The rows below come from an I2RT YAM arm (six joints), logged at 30 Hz.
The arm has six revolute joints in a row. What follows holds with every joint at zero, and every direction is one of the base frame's.
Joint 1 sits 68.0 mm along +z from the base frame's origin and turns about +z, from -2.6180 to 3.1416 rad.
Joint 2 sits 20.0 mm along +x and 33.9 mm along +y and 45.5 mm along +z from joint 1 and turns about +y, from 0.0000 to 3.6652 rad.
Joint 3 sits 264.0 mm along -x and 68.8 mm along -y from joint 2 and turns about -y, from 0.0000 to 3.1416 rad.
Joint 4 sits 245.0 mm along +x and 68.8 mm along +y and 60.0 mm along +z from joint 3 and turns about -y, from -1.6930 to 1.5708 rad.
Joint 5 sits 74.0 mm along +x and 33.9 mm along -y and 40.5 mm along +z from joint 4 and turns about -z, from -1.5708 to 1.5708 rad.
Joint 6 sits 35.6 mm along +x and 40.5 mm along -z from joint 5 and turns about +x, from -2.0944 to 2.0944 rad.
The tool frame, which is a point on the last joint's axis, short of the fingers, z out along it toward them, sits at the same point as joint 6; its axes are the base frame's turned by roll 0.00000, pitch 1.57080 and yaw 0.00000 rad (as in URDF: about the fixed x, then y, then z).
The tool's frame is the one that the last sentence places.
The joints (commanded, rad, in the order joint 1, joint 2, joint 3, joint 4, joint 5, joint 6), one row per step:
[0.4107 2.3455 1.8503 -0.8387 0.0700 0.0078]
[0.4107 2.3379 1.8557 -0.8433 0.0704 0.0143]
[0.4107 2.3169 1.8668 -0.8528 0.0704 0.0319]
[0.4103 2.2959 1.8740 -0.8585 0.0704 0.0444]
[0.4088 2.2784 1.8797 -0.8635 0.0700 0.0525]
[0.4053 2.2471 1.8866 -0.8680 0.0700 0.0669]
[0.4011 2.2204 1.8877 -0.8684 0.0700 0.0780]
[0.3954 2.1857 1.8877 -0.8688 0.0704 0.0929]
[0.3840 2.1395 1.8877 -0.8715 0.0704 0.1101]
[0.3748 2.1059 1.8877 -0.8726 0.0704 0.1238]
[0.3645 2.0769 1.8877 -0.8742 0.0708 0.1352]
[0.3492 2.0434 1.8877 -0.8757 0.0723 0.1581]
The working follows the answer.
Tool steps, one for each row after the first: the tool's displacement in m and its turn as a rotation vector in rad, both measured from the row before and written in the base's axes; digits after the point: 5 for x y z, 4 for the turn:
[0.00024 0.00009 0.00480 0.0046 -0.0077 -0.0064]
[0.00016 0.00007 0.01232 0.0136 -0.0201 -0.0170]
[-0.00025 -0.00032 0.01138 0.0125 -0.0201 -0.0124]
[-0.00027 -0.00088 0.00939 0.0100 -0.0161 -0.0091]
[-0.00075 -0.00213 0.01599 0.0180 -0.0301 -0.0171]
[-0.00107 -0.00261 0.01236 0.0146 -0.0244 -0.0146]
[-0.00197 -0.00374 0.01556 0.0185 -0.0305 -0.0196]
[-0.00299 -0.00695 0.02042 0.0235 -0.0387 -0.0270]
[-0.00256 -0.00557 0.01472 0.0181 -0.0288 -0.0214]
[-0.00230 -0.00594 0.01254 0.0149 -0.0245 -0.0205]
[-0.00262 -0.00839 0.01434 0.0212 -0.0280 -0.0358]

Tool pose at each row, in the base's axes (x y z in m, rotation vector in rad; rounded; the steps above come from the unrounded poses):
[0.43599 0.18714 0.13207 -0.5675 2.8392 -0.0276]
[0.43624 0.18723 0.13687 -0.5562 2.8330 -0.0243]
[0.43640 0.18730 0.14920 -0.5260 2.8162 -0.0137]
[0.43614 0.18699 0.16057 -0.5028 2.7982 -0.0038]
[0.43588 0.18611 0.16996 -0.4855 2.7834 0.0042]
[0.43512 0.18398 0.18595 -0.4536 2.7556 0.0178]
[0.43405 0.18137 0.19831 -0.4270 2.7329 0.0286]
[0.43208 0.17763 0.21387 -0.3922 2.7044 0.0419]
[0.42909 0.17068 0.23428 -0.3459 2.6680 0.0578]
[0.42654 0.16511 0.24900 -0.3101 2.6406 0.0698]
[0.42423 0.15917 0.26154 -0.2771 2.6173 0.0784]
[0.42162 0.15078 0.27588 -0.2222 2.5911 0.0893]

